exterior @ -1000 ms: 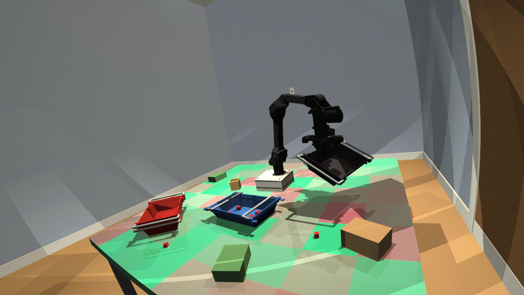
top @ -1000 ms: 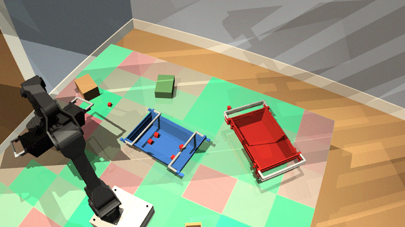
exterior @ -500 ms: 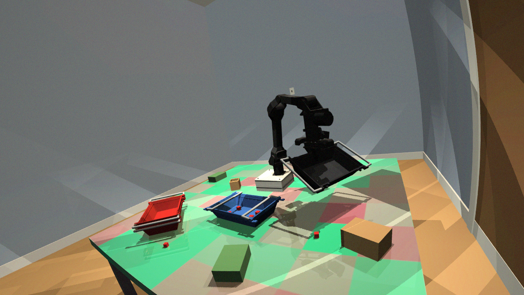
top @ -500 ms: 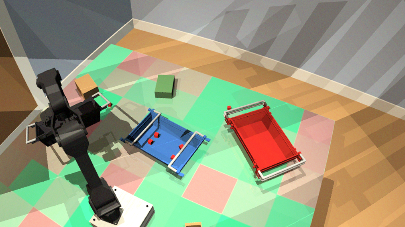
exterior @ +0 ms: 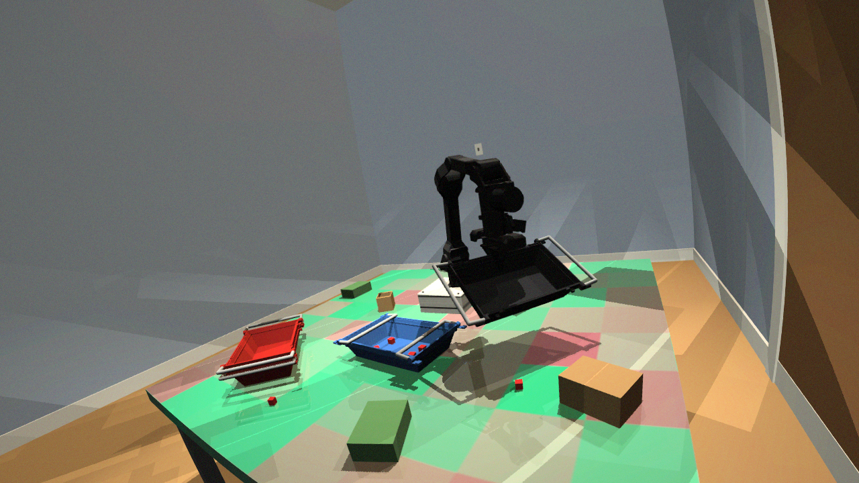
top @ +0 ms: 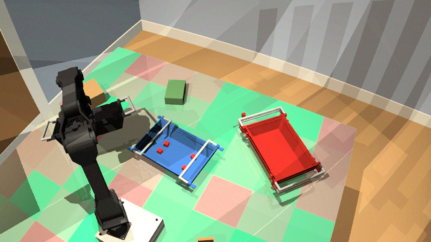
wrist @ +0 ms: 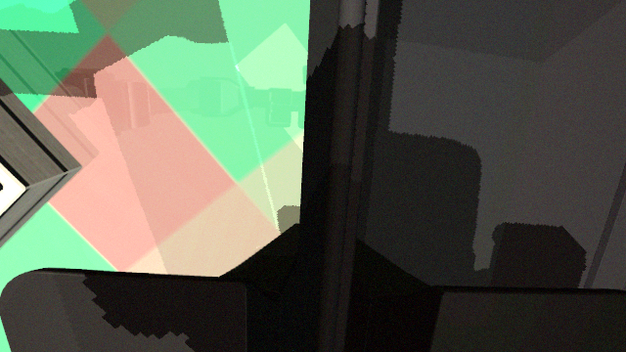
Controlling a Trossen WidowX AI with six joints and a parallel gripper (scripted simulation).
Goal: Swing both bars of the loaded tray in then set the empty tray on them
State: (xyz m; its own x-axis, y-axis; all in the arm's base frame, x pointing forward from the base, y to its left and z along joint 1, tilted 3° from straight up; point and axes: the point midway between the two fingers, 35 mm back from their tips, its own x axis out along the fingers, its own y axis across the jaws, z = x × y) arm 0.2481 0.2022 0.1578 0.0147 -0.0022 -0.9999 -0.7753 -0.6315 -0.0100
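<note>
Right now the black tray is 6 cm ahead of my gripper tip, 5 cm to the left of it and 1 cm below it. From my gripper tip the other things lie so: small brown box 22 cm behind, 49 cm to the right, 16 cm below.
</note>
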